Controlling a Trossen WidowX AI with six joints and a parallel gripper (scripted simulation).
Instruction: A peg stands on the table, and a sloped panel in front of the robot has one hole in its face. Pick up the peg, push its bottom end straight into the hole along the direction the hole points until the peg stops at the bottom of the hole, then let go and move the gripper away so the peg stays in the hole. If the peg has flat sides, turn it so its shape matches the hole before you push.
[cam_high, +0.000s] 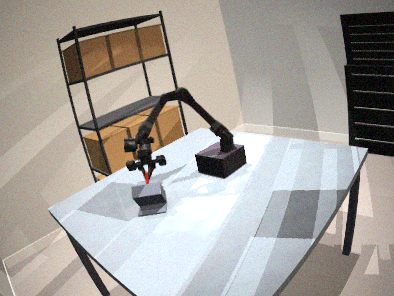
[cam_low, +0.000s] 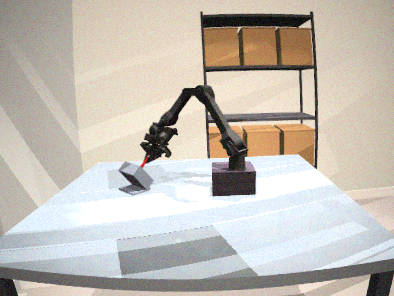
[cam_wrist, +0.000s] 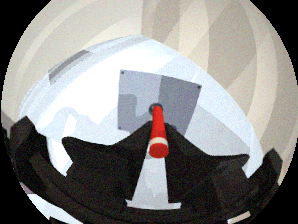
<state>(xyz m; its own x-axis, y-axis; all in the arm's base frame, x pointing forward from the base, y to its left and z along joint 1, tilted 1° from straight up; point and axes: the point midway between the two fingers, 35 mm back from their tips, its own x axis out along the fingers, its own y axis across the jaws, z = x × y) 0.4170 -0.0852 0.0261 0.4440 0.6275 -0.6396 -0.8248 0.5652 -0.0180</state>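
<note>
Right now my gripper tip is 10 mm to the left of the red peg, 10 mm below it and 10 mm past it. The rest, counted from my gripper tip: panel: 50 mm to the left, 50 mm below, 30 mm ahead.
</note>
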